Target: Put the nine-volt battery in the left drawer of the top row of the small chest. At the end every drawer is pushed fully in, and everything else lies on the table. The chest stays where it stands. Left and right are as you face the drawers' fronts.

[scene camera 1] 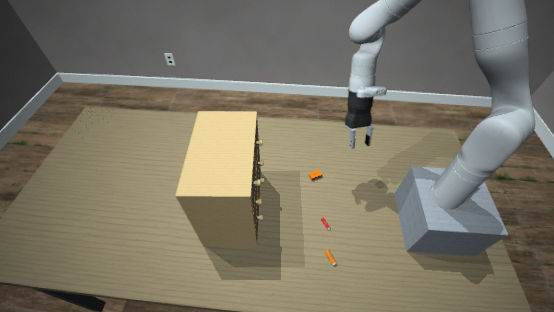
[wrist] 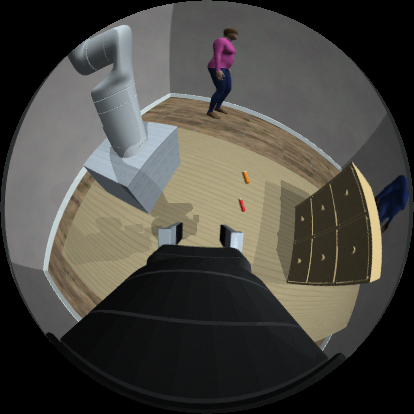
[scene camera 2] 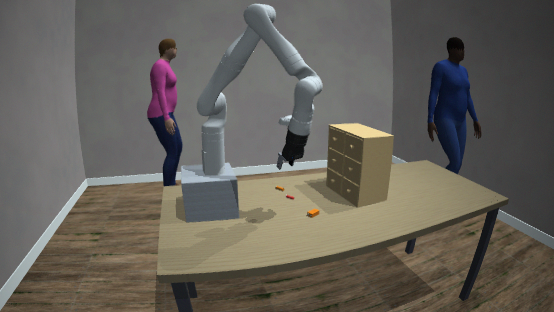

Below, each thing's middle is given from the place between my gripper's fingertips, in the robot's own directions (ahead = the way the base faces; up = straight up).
Right now my hand is 43 cm short of the small wooden chest (scene camera 1: 214,191), 9 cm to the right of it and 6 cm above it.
